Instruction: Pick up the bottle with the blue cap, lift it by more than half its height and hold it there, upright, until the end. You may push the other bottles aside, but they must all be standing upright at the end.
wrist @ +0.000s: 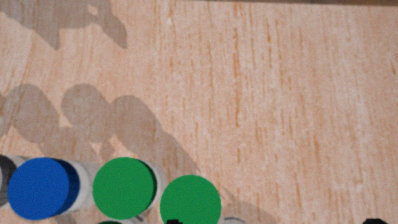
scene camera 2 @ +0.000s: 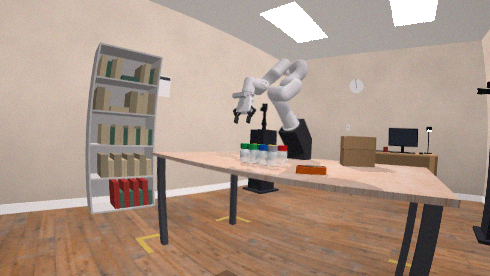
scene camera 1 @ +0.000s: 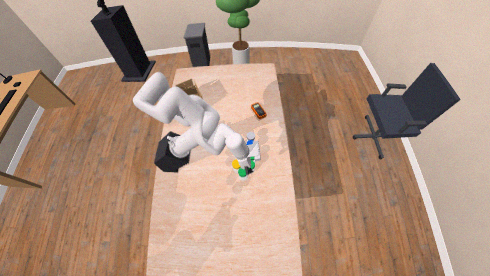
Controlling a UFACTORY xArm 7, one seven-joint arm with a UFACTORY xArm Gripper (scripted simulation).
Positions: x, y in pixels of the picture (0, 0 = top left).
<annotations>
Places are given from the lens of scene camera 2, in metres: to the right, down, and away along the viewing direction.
cardboard box (scene camera 2: 360, 151): 0.67, 0.08, 1.13
</annotations>
